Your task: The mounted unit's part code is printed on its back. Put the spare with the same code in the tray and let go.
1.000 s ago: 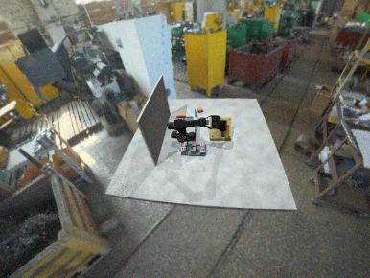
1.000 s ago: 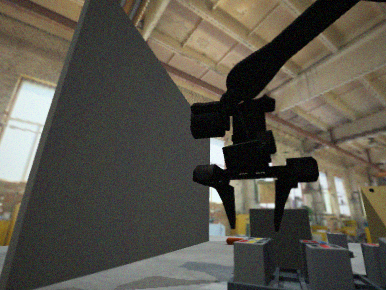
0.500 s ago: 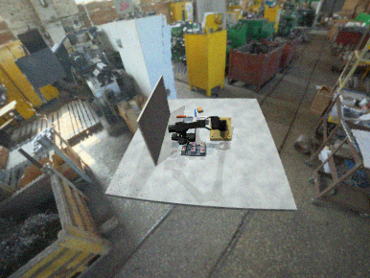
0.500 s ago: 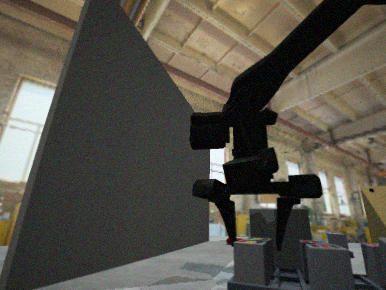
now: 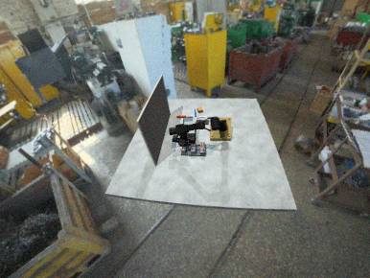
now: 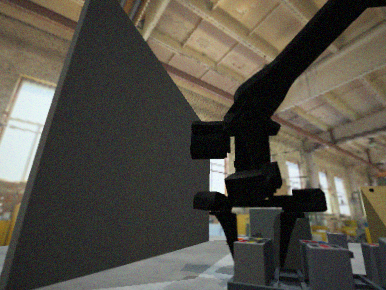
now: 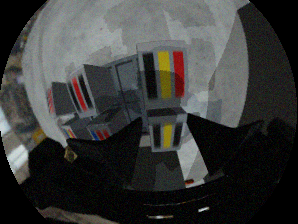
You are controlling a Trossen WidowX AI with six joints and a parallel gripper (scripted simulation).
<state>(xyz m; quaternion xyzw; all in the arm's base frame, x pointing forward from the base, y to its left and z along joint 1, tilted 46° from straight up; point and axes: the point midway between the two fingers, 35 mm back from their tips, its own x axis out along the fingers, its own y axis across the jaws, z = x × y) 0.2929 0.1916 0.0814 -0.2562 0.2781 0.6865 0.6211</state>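
The spare block is 2 cm above my gripper tip. Round my gripper tip: mounted unit 2 cm behind, 15 cm to the right, 3 cm above; upright panel 23 cm ahead, 13 cm to the right, 21 cm above.
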